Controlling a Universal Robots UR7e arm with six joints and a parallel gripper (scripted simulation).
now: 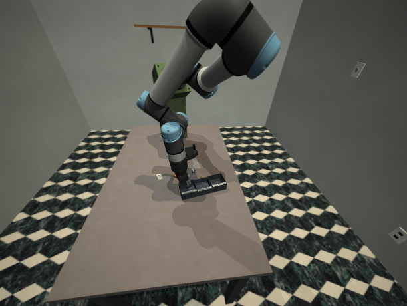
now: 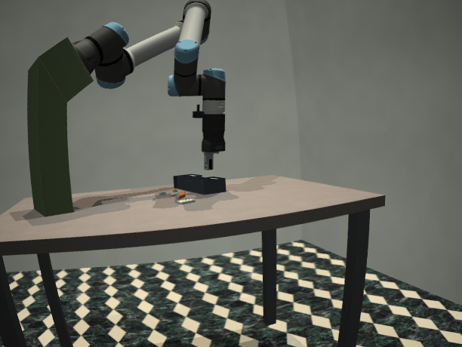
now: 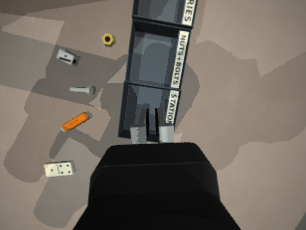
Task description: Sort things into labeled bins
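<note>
The dark three-compartment bin row lies 3 cm behind my hand, 8 cm to the left of it and 7 cm below it. The rest, counted from my hand: orange battery 11 cm behind, 8 cm to the right, 9 cm below; grey bolt 12 cm behind, 2 cm to the right, 9 cm below; brass nut 12 cm behind, 7 cm to the left, 9 cm below.
</note>
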